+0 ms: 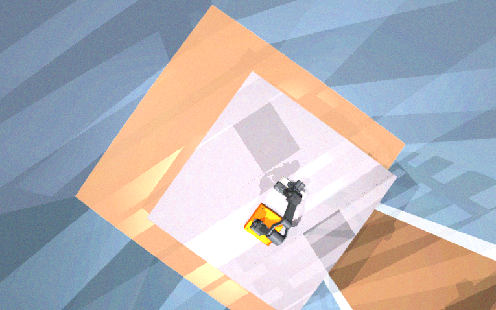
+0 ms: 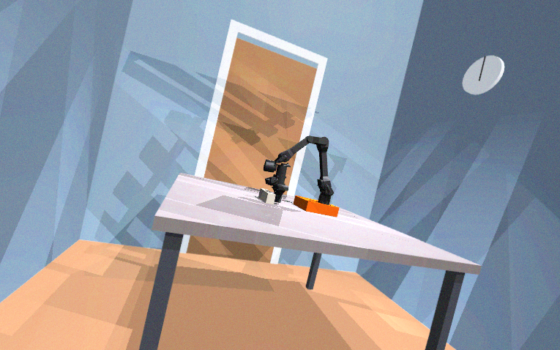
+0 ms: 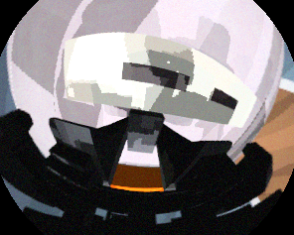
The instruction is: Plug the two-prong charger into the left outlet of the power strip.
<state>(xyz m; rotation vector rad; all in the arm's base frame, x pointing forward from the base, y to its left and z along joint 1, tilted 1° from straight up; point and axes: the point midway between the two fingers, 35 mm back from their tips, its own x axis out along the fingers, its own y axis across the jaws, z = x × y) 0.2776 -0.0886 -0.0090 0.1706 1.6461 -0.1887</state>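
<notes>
The two-prong charger lies 2 cm ahead of my gripper tip and 1 cm above it.
</notes>
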